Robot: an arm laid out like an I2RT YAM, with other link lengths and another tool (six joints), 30 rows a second.
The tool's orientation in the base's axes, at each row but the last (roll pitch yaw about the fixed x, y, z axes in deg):
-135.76 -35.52 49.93
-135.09 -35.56 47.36
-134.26 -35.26 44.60
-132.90 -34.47 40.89
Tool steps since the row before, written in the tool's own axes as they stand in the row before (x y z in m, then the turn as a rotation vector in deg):
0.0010 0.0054 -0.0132 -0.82 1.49 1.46
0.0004 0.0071 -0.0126 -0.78 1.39 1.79
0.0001 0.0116 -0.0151 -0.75 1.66 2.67
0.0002 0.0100 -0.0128 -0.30 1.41 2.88
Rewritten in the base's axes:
0.0084 -0.0103 0.0052 0.39 0.39 -2.17
0.0089 -0.0109 0.0034 0.25 0.68 -2.28
0.0124 -0.0143 0.0019 0.29 1.34 -2.93
0.0101 -0.0126 0.0013 0.34 1.82 -2.64

